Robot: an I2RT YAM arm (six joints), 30 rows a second.
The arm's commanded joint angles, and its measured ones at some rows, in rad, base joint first. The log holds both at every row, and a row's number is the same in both.
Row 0, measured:
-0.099 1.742 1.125 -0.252 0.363 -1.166
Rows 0 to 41, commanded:
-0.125 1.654 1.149 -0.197 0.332 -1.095
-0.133 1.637 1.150 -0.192 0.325 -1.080
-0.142 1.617 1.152 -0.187 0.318 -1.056
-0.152 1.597 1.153 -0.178 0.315 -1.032
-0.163 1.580 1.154 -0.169 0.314 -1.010
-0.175 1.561 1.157 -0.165 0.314 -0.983
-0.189 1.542 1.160 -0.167 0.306 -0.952
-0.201 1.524 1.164 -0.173 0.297 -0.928
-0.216 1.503 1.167 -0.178 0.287 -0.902
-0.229 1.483 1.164 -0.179 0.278 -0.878
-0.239 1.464 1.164 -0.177 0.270 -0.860
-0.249 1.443 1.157 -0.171 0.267 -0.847
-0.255 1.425 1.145 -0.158 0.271 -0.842
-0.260 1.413 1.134 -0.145 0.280 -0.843
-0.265 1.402 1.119 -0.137 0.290 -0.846
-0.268 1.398 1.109 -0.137 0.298 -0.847
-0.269 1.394 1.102 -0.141 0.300 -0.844
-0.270 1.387 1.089 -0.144 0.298 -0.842
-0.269 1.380 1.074 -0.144 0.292 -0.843
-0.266 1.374 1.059 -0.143 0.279 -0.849
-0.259 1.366 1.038 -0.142 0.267 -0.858
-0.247 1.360 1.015 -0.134 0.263 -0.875
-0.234 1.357 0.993 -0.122 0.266 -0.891
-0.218 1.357 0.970 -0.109 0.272 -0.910
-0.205 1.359 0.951 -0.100 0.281 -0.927
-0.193 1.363 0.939 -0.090 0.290 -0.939
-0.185 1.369 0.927 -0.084 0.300 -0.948
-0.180 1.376 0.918 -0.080 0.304 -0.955
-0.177 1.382 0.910 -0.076 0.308 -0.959
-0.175 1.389 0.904 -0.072 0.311 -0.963
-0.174 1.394 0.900 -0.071 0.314 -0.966
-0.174 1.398 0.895 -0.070 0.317 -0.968
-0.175 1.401 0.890 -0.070 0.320 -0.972
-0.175 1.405 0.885 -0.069 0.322 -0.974
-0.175 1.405 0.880 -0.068 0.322 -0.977
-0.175 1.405 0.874 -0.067 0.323 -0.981
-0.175 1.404 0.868 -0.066 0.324 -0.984
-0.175 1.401 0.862 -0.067 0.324 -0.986
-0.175 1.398 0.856 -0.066 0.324 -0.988
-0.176 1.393 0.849 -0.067 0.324 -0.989
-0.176 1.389 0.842 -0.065 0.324 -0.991
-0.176 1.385 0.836 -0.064 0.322 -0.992
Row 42, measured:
-0.172 1.401 0.857 -0.091 0.313 -0.976
